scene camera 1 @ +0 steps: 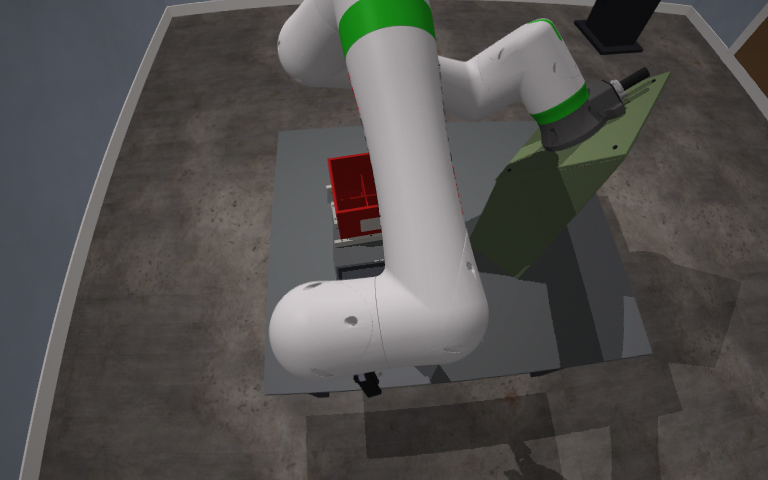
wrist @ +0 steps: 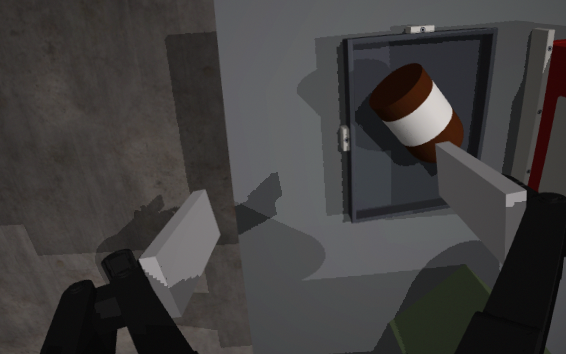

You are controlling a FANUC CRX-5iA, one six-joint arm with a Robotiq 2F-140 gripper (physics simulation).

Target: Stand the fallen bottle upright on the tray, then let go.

Note:
The pictures show: my gripper and a brown bottle.

